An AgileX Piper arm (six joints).
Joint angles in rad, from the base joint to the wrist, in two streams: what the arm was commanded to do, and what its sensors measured. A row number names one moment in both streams.
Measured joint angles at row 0: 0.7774 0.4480 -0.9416 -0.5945 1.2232 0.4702
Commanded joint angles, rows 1 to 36: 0.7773 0.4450 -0.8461 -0.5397 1.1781 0.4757; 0.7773 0.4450 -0.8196 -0.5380 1.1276 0.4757; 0.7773 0.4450 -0.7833 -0.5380 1.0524 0.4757; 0.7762 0.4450 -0.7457 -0.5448 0.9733 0.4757; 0.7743 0.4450 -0.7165 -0.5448 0.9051 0.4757; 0.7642 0.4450 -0.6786 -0.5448 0.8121 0.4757; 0.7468 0.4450 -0.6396 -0.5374 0.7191 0.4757; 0.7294 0.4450 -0.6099 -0.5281 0.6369 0.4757; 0.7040 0.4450 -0.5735 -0.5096 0.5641 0.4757; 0.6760 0.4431 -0.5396 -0.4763 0.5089 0.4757; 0.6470 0.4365 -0.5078 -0.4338 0.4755 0.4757; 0.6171 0.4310 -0.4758 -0.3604 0.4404 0.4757; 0.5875 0.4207 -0.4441 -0.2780 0.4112 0.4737; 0.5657 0.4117 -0.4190 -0.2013 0.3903 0.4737; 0.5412 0.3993 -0.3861 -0.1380 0.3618 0.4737; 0.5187 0.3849 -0.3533 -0.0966 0.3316 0.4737; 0.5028 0.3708 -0.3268 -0.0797 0.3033 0.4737; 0.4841 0.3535 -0.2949 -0.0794 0.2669 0.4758; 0.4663 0.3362 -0.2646 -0.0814 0.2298 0.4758; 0.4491 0.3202 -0.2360 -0.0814 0.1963 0.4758; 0.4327 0.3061 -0.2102 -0.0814 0.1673 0.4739; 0.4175 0.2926 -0.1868 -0.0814 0.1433 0.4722; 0.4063 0.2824 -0.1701 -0.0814 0.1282 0.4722; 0.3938 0.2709 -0.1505 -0.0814 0.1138 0.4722; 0.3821 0.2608 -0.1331 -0.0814 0.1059 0.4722; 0.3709 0.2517 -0.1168 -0.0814 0.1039 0.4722; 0.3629 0.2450 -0.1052 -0.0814 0.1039 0.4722; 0.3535 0.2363 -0.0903 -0.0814 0.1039 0.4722; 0.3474 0.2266 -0.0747 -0.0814 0.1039 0.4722; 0.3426 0.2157 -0.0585 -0.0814 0.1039 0.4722; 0.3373 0.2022 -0.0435 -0.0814 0.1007 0.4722; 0.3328 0.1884 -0.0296 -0.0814 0.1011 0.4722; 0.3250 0.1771 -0.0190 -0.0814 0.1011 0.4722; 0.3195 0.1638 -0.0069 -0.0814 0.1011 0.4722; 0.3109 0.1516 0.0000 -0.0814 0.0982 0.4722; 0.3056 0.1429 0.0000 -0.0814 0.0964 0.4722
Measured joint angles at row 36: 0.3324 0.1841 -0.0256 -0.0829 0.1162 0.4726
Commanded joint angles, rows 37 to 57: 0.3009 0.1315 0.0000 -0.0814 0.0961 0.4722; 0.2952 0.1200 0.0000 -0.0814 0.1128 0.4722; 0.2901 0.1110 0.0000 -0.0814 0.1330 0.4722; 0.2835 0.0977 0.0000 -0.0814 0.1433 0.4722; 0.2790 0.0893 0.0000 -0.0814 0.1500 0.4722; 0.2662 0.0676 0.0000 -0.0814 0.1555 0.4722; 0.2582 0.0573 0.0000 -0.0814 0.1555 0.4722; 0.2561 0.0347 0.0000 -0.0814 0.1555 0.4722; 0.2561 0.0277 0.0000 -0.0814 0.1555 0.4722; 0.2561 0.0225 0.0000 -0.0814 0.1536 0.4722; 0.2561 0.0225 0.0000 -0.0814 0.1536 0.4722; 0.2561 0.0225 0.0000 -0.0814 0.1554 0.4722; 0.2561 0.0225 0.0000 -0.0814 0.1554 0.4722; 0.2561 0.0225 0.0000 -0.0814 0.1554 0.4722; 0.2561 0.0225 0.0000 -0.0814 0.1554 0.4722; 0.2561 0.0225 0.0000 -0.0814 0.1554 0.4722; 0.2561 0.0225 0.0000 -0.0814 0.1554 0.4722; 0.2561 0.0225 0.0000 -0.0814 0.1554 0.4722; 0.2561 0.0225 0.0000 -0.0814 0.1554 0.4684; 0.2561 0.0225 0.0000 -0.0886 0.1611 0.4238; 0.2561 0.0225 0.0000 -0.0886 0.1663 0.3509
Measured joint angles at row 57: 0.2621 0.0289 -0.0055 -0.0829 0.1536 0.4688
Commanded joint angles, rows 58 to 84: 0.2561 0.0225 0.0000 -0.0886 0.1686 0.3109; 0.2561 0.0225 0.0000 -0.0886 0.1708 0.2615; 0.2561 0.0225 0.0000 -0.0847 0.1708 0.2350; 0.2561 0.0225 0.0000 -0.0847 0.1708 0.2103; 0.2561 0.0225 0.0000 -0.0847 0.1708 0.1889; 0.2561 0.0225 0.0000 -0.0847 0.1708 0.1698; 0.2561 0.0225 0.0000 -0.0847 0.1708 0.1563; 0.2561 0.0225 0.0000 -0.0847 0.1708 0.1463; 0.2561 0.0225 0.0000 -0.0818 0.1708 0.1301; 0.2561 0.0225 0.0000 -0.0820 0.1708 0.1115; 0.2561 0.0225 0.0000 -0.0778 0.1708 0.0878; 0.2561 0.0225 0.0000 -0.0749 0.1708 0.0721; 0.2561 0.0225 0.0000 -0.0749 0.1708 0.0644; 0.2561 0.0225 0.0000 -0.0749 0.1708 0.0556; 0.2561 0.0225 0.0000 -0.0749 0.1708 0.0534; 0.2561 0.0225 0.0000 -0.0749 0.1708 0.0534; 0.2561 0.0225 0.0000 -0.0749 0.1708 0.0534; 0.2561 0.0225 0.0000 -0.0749 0.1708 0.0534; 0.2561 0.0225 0.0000 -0.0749 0.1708 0.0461; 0.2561 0.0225 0.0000 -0.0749 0.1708 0.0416; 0.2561 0.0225 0.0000 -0.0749 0.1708 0.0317; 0.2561 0.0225 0.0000 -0.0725 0.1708 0.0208; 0.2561 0.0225 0.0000 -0.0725 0.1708 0.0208; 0.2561 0.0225 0.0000 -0.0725 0.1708 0.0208; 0.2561 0.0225 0.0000 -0.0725 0.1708 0.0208; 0.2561 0.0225 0.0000 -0.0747 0.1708 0.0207; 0.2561 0.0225 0.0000 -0.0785 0.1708 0.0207
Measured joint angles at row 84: 0.2621 0.0289 -0.0055 -0.0751 0.1709 0.0355
